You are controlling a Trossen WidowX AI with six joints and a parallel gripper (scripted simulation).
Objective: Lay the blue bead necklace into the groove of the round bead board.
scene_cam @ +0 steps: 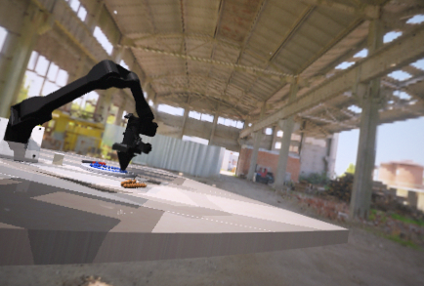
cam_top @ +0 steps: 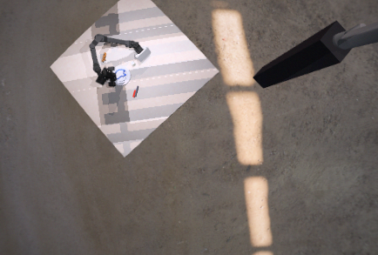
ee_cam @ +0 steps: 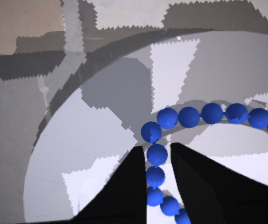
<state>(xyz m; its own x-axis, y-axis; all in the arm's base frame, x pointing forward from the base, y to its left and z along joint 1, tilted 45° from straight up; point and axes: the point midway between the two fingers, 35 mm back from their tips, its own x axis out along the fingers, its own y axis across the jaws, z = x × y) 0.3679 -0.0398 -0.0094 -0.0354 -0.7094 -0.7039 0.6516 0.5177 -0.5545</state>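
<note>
Now: the round white bead board 50 mm behind my gripper tip, 10 mm to the left of it and 10 mm below it. The rest, counted from my gripper tip: small white block: 230 mm behind, 20 mm to the left; then red pen-like object: 40 mm behind, 240 mm to the left, 10 mm below.
</note>
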